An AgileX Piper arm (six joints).
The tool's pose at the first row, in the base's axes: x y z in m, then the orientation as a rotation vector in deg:
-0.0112 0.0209 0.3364 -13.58 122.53 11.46
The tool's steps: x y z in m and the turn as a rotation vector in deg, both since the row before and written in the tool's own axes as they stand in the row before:
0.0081 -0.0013 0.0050 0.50 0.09 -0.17
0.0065 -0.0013 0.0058 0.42 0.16 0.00
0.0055 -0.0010 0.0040 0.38 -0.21 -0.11
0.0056 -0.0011 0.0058 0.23 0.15 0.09
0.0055 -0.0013 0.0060 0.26 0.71 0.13
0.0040 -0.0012 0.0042 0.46 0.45 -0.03
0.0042 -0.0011 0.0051 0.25 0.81 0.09
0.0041 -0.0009 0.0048 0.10 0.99 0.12
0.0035 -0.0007 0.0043 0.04 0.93 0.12
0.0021 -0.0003 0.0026 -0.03 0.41 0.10
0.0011 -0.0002 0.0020 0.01 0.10 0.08
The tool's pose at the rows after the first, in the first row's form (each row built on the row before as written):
-0.0112 0.0201 0.3268 -13.48 122.62 10.82
-0.0097 0.0195 0.3181 -13.26 122.80 10.36
-0.0092 0.0189 0.3113 -13.13 122.59 9.90
-0.0072 0.0185 0.3034 -12.92 122.76 9.69
-0.0050 0.0180 0.2955 -12.72 123.49 9.43
-0.0036 0.0173 0.2898 -12.54 123.95 8.88
-0.0016 0.0168 0.2834 -12.40 124.78 8.60
0.0001 0.0164 0.2773 -12.33 125.78 8.48
0.0016 0.0162 0.2719 -12.28 126.72 8.43
0.0024 0.0162 0.2686 -12.23 127.14 8.49
0.0033 0.0163 0.2665 -12.15 127.25 8.51

